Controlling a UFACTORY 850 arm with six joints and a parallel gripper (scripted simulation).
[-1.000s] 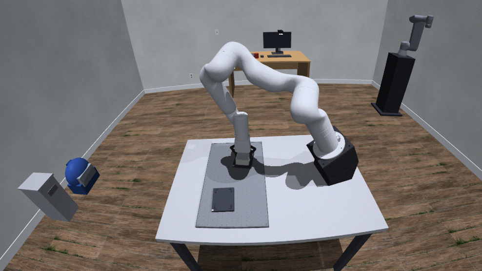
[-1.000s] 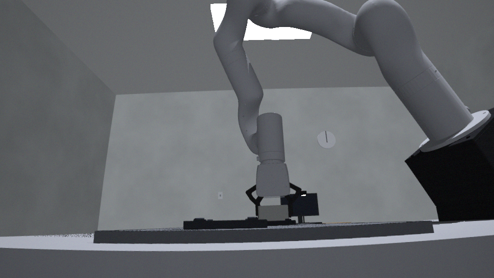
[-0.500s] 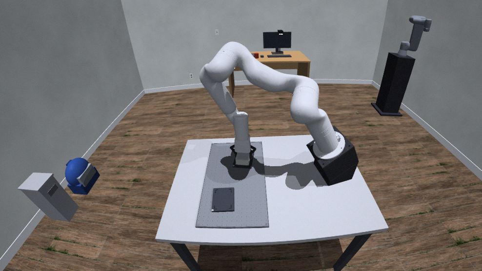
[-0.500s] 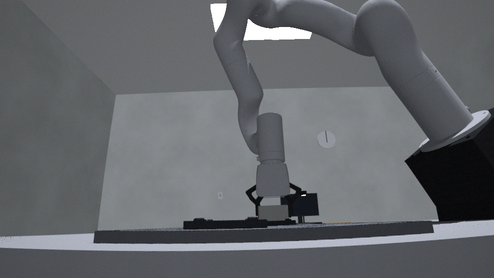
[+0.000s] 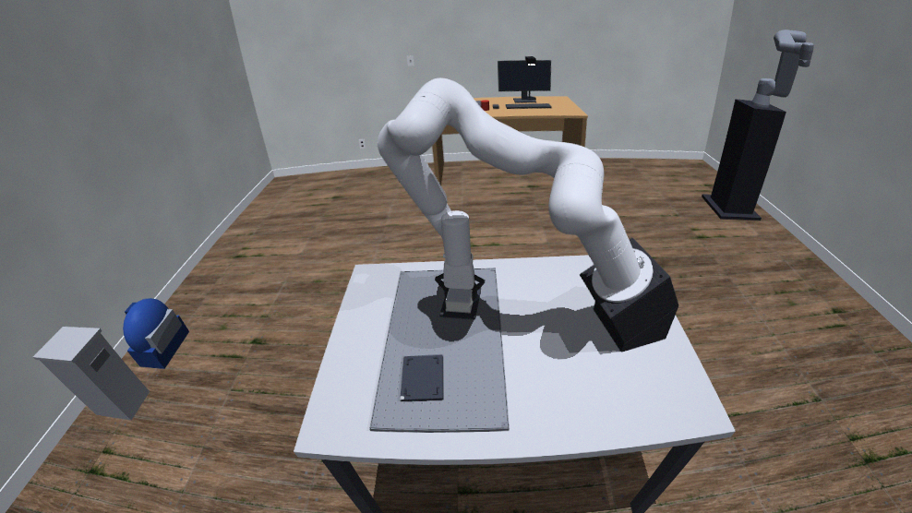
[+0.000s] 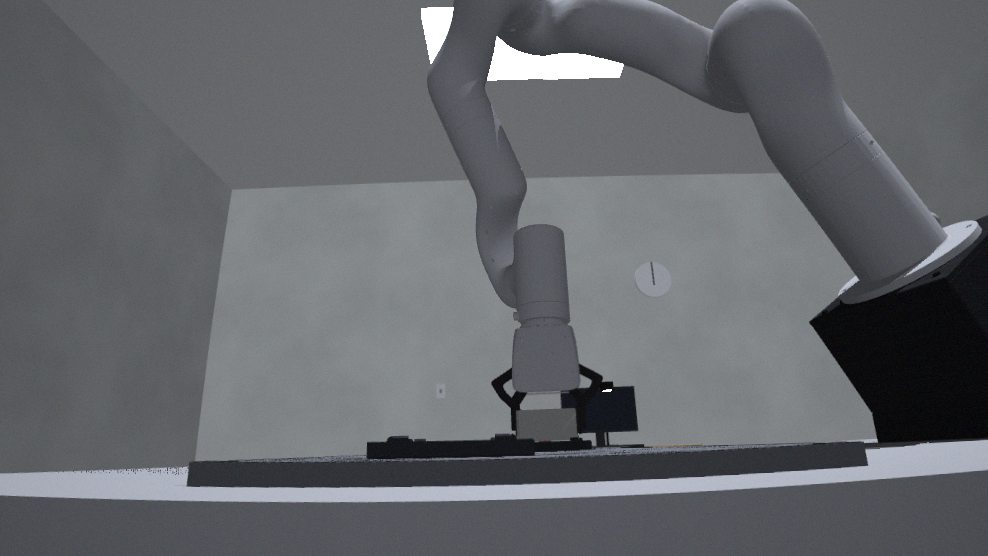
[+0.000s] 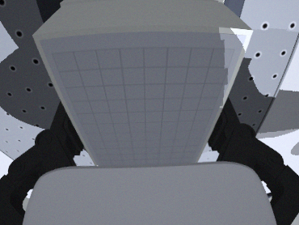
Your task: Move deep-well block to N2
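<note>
Right now the plate nest N1 is 3 cm below my hand. The rest, counted from my hand: grey 96-well deep-well block: right at my hand; then dark plate nest N2: 8 cm ahead, 34 cm to the left, 3 cm below.
</note>
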